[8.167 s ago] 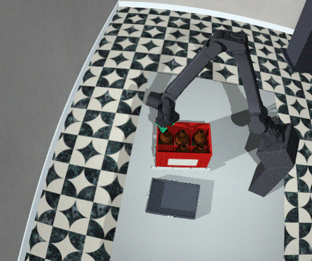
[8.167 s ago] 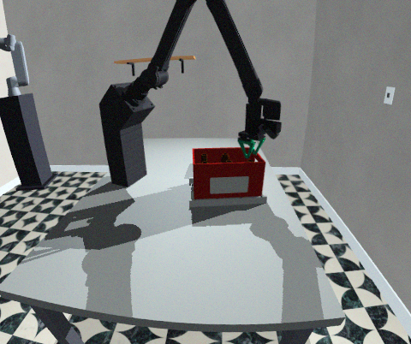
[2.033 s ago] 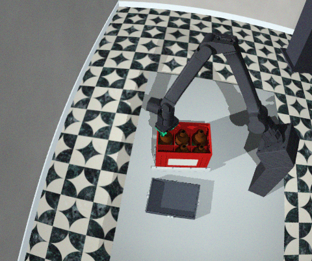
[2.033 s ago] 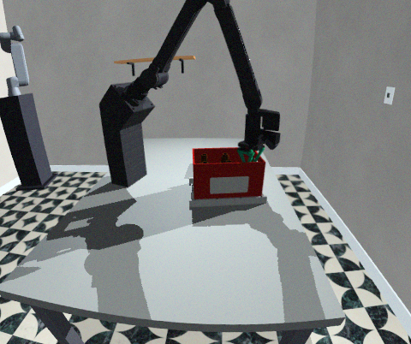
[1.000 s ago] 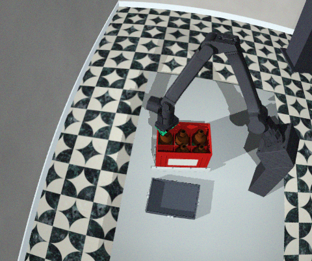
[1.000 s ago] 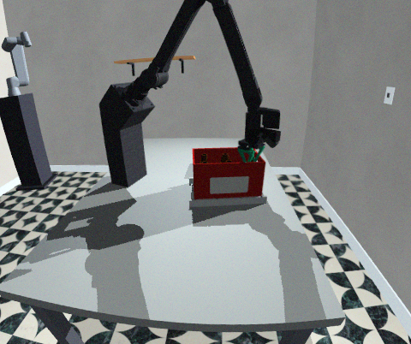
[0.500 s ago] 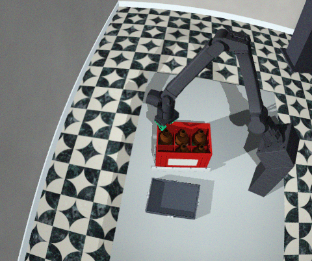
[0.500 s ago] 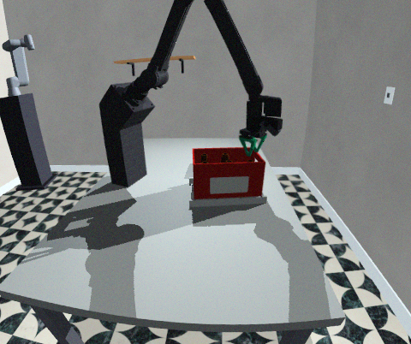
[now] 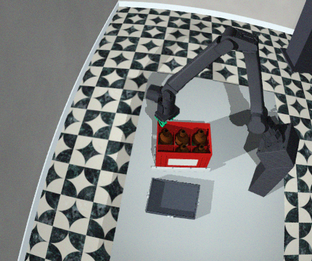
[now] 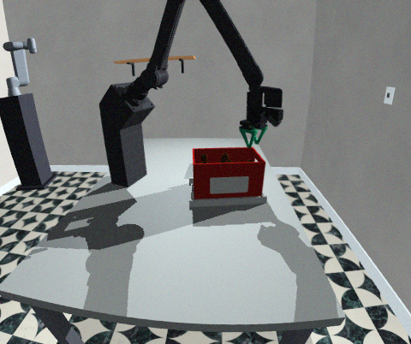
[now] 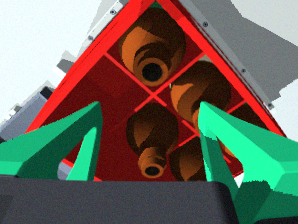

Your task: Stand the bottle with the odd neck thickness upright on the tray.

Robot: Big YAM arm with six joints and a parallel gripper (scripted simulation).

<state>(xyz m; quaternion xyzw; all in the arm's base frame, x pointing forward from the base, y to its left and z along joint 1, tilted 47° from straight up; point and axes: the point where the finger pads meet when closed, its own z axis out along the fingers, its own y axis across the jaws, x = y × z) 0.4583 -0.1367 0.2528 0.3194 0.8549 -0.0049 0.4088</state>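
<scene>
My gripper is now 15 cm above the crate, 9 cm past it and 5 cm to the right of it. The rest, counted from my hand: dark grey tray: 32 cm to the left, 22 cm below, 3 cm behind; glass bottle: 15 cm below, 9 cm behind, 1 cm to the left.
</scene>
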